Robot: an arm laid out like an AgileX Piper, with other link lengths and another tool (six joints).
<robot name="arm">
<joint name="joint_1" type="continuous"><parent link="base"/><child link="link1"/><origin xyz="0 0 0.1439"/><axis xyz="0 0 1"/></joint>
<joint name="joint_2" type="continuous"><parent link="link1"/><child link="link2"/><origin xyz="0 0 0"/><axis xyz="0 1 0"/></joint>
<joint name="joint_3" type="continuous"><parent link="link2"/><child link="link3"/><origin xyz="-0.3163 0 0.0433"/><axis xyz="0 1 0"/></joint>
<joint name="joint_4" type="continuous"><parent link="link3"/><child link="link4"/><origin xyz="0.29 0 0.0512"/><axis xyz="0.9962 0 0.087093"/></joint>
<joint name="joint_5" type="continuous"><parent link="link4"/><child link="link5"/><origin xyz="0 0 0"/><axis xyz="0 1 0"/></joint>
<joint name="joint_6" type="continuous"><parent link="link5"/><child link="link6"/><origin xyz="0.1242 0 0.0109"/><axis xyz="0.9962 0 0.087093"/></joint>
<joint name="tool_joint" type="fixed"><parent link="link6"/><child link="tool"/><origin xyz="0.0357 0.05 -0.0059" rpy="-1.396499 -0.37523 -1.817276"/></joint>
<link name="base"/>
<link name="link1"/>
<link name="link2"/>
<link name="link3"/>
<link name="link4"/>
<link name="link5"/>
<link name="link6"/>
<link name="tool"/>
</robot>
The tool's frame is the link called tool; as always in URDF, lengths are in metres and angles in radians. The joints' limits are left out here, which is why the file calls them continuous.
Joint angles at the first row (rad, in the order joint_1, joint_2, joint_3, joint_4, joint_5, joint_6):
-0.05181 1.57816 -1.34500 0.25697 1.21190 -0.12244
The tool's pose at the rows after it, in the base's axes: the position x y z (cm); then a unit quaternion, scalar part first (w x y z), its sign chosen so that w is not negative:
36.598 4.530 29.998 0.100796 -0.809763 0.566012 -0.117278
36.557 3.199 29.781 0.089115 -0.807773 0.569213 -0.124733
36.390 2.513 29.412 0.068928 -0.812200 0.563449 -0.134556
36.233 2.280 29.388 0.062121 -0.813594 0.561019 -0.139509
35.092 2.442 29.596 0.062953 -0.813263 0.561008 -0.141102
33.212 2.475 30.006 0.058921 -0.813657 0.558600 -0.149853
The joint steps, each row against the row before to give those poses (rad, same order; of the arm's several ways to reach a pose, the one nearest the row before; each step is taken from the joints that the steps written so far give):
-0.05993 0.00001 -0.00001 -0.00145 0.00728 -0.03003
-0.02732 -0.00002 0.00004 -0.02384 0.00089 -0.01257
-0.00095 0.00001 -0.00003 -0.04679 0.00106 -0.00156
-0.00001 -0.00463 0.00195 -0.01733 -0.00001 -0.00053
0.00000 -0.03825 0.03638 0.00015 -0.00179 0.00000
0.00000 -0.06441 0.05222 -0.01570 0.00000 0.00000

